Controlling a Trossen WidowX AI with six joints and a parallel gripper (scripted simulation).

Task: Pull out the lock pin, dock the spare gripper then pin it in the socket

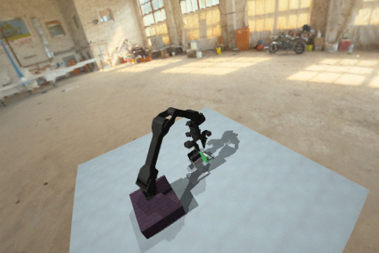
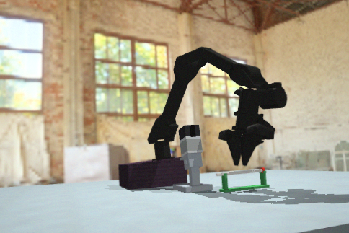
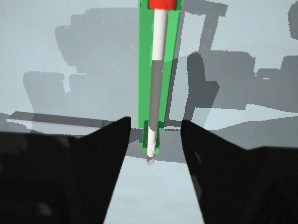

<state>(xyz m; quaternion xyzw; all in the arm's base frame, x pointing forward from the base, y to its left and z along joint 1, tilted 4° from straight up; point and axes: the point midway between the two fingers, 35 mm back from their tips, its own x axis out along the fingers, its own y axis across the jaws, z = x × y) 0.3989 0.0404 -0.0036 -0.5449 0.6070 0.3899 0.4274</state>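
My gripper tip is 10 mm to the right of the green rack and 40 mm above it. From my gripper tip the other things lie so: grey mount 120 mm behind, 80 mm to the right, 10 mm below; spare gripper 120 mm behind, 80 mm to the right, 60 mm above.
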